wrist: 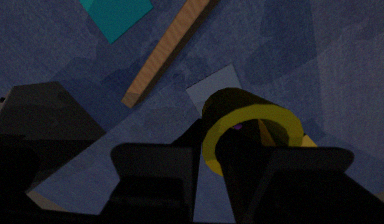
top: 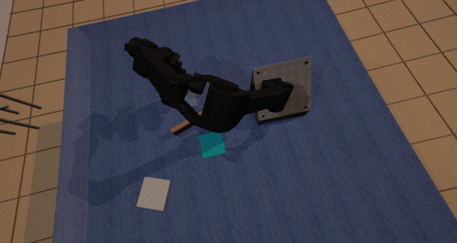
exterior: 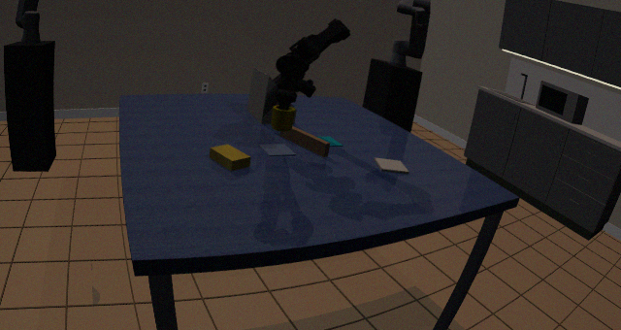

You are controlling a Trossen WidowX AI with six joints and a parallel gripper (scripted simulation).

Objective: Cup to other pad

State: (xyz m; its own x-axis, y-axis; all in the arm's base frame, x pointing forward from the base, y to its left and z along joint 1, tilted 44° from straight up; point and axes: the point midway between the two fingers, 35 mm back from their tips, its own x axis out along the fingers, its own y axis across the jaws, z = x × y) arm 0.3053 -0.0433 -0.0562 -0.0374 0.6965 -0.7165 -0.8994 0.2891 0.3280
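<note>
The teal patch lies 20 cm to the left of my gripper tip, 11 cm below it and 6 cm behind it. Round my gripper tip: yellow cup: 2 cm ahead, 1 cm to the right; pale blue pad: 11 cm below, 3 cm ahead, 2 cm to the right; long wooden bar: 9 cm to the left, 9 cm below, 2 cm behind.
</note>
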